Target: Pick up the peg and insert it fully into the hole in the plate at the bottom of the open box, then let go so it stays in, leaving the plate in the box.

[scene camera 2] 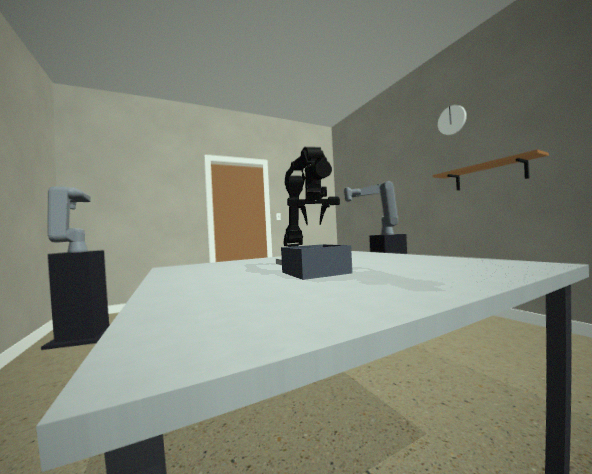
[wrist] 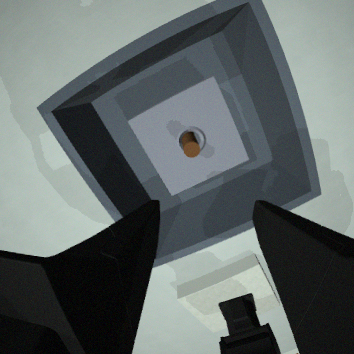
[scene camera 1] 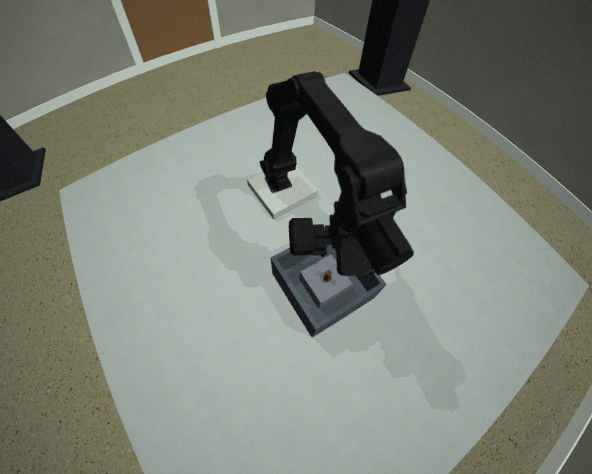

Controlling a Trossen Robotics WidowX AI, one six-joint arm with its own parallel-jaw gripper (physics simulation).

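Places are measured from the arm's base along level axes (x right, y down, z ahead), in millimetres.
Where they show: gripper, fingertip midpoint: (scene camera 2: 313, 225) (wrist: 206, 209) (scene camera 1: 334, 254); arm's base, link origin: (wrist: 237, 306) (scene camera 1: 278, 182).
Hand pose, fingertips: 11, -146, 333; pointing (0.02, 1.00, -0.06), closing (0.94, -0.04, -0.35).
Each offset is from my fingertips to the centre of the thing, as dx, dy, dz. Level surfaces: height alone.
The brown peg @(+1, +128, +3) (scene camera 1: 328, 275) (wrist: 191, 147) stands in the ringed hole of the pale plate @(+3, +141, +3) (scene camera 1: 320, 292) (wrist: 160, 150), with its top sticking up out of it. It looks slightly tilted; how deep it sits cannot be told. The plate lies on the floor of the open grey-blue box @(+3, +126, +3) (scene camera 1: 295, 300) (scene camera 2: 327, 262) (wrist: 292, 115). My gripper (scene camera 2: 313, 224) (wrist: 206, 209) is open and empty, with its fingers well apart, above the box. In scene camera 1 the fingertips are mostly hidden by the arm. The peg and plate are hidden by the box walls in scene camera 2.
The box stands on the light table @(dy +175) (scene camera 1: 200, 350) (scene camera 2: 225, 320). The arm's base stands on a cream slab (scene camera 1: 275, 207) (wrist: 200, 300) close behind the box. The box walls rise around the plate. Two grey arms (scene camera 2: 60, 215) (scene camera 2: 389, 205) stand on dark pedestals beyond the table.
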